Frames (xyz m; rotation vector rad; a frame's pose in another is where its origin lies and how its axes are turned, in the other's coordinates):
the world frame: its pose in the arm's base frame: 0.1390 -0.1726 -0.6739 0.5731 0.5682 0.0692
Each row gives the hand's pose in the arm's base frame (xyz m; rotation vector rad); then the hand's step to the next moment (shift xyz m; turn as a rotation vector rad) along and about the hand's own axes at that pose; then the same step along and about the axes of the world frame.
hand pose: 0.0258 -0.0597 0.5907 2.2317 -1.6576 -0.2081
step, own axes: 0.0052 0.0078 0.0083 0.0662 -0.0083 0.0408
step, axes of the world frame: -0.0065 -0.0102 -0.0031 0.0145 -0.0749 0.0173
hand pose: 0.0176 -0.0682 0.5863 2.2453 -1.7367 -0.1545
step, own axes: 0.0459 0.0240 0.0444 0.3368 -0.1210 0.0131
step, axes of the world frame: -0.0158 -0.0662 -0.0046 0.1107 -0.2414 0.2403
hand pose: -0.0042 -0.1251 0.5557 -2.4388 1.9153 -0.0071
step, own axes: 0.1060 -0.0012 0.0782 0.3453 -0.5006 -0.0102
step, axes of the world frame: 0.0418 -0.1246 0.0090 0.4229 -0.1199 0.4204
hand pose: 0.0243 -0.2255 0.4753 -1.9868 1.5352 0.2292
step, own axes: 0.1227 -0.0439 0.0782 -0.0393 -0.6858 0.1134
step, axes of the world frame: 0.1225 -0.0899 0.0023 0.5025 0.3139 0.3657
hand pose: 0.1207 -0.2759 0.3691 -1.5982 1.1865 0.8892
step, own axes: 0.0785 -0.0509 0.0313 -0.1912 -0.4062 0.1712
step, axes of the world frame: 0.0951 -0.0199 -0.0170 0.2293 0.3707 0.2021
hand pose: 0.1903 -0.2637 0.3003 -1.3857 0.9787 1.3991
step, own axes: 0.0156 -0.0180 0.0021 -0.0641 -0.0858 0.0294
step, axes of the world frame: 0.0234 0.0007 -0.0047 0.0360 0.0839 0.0633
